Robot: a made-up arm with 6 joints.
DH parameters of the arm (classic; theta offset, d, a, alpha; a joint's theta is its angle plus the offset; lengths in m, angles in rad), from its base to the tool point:
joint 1: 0 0.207 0 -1.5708
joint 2: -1.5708 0 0.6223 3.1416
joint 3: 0 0 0 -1.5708
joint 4: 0 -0.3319 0 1.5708
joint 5: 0 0.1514 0 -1.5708
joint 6: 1.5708 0 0 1.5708
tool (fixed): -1.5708 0 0 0
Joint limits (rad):
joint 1: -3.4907..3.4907
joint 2: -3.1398..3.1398
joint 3: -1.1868..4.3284
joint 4: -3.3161..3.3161
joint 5: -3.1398..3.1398
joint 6: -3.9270..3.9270
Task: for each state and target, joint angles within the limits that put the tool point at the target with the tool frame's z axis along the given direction. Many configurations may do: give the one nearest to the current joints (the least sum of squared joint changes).
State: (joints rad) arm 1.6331 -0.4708 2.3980 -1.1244 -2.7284 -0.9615
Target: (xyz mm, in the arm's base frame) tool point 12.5 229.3 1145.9 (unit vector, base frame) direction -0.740 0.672 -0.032
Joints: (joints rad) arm 1.6990 0.0864 1.5755 -1.2916 -3.1053 -0.5861
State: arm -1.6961 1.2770 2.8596 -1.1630 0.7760 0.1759
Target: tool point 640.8 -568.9 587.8 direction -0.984 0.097 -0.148
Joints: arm -0.6529 1.3829 2.6038 -1.1446 0.5012 0.4753
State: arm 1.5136 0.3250 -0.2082 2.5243 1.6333 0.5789
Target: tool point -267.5 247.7 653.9 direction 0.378 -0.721 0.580
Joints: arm 1.9977 0.0771 -0.6299 2.7675 1.5062 0.0743
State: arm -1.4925 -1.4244 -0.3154 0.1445 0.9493 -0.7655
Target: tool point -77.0 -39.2 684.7 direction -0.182 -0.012 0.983
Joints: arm -1.2382 -0.5781 -1.0609 0.9700 0.9804 -0.9263
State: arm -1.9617 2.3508 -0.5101 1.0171 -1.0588 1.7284
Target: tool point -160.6 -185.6 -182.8 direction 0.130 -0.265 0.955
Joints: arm -2.0621 1.9799 -1.1592 1.2059 -0.9816 1.7826
